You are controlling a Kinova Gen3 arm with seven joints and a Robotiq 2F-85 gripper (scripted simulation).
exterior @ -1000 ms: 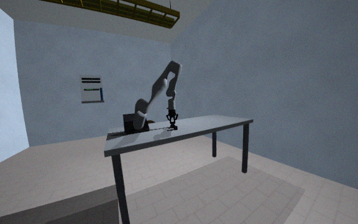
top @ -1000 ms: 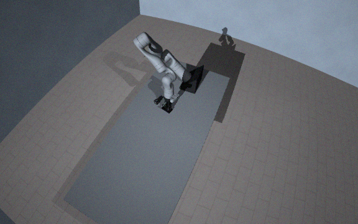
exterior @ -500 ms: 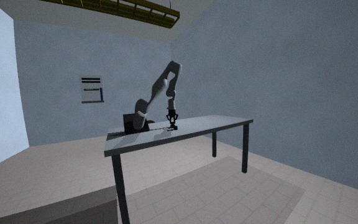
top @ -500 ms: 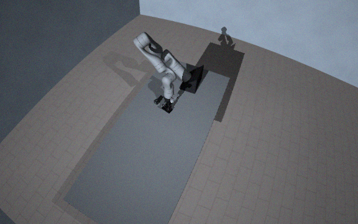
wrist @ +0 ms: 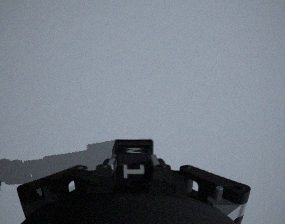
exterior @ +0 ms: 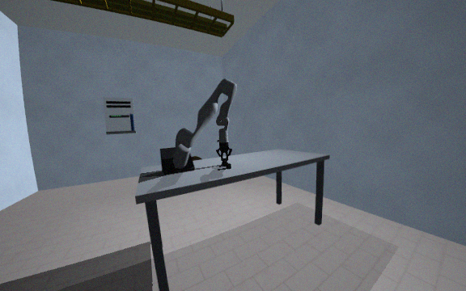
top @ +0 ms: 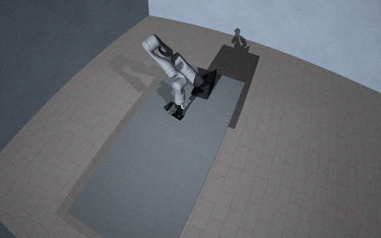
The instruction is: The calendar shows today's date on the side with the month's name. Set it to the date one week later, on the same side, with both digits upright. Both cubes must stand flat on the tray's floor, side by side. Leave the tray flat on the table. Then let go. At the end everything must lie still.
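Right now the dark calendar tray is 10 mm behind my hand, 20 mm to the right of it and 40 mm below it.
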